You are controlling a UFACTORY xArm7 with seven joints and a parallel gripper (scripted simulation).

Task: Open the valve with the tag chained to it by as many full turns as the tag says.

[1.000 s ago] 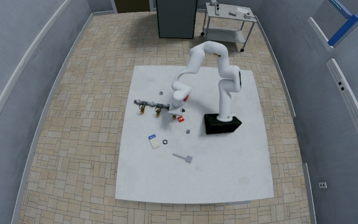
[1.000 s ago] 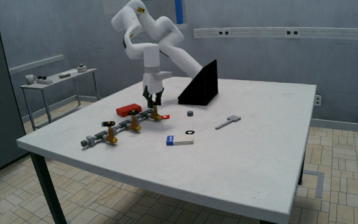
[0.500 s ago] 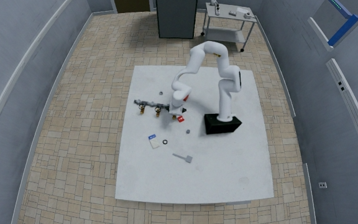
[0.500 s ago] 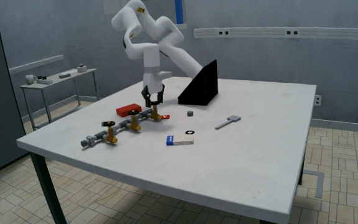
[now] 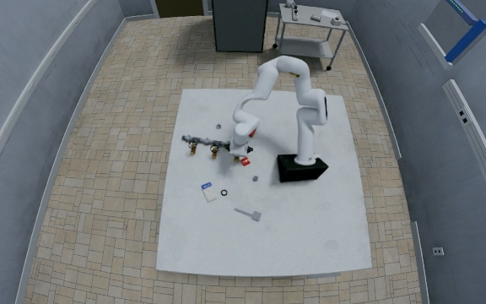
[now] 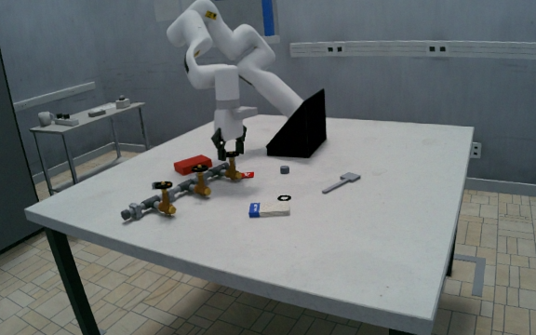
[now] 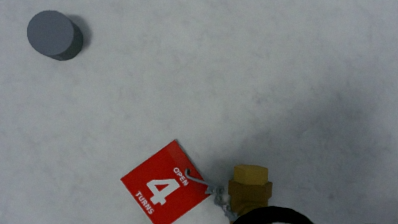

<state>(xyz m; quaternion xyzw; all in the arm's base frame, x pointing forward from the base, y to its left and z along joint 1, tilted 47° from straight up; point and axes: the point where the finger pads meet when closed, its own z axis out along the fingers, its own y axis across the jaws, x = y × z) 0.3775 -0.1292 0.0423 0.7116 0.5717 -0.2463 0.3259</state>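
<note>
Now: hand 90 mm above the red tag, 40 mm past it and 30 mm to the right of it. The rest, counted from my hand: white box 200 mm to the left, 190 mm ahead, 90 mm below; then red block 210 mm to the right, 80 mm below, 80 mm behind; then grey flat tool 360 mm to the left, 90 mm below, 30 mm behind.
</note>
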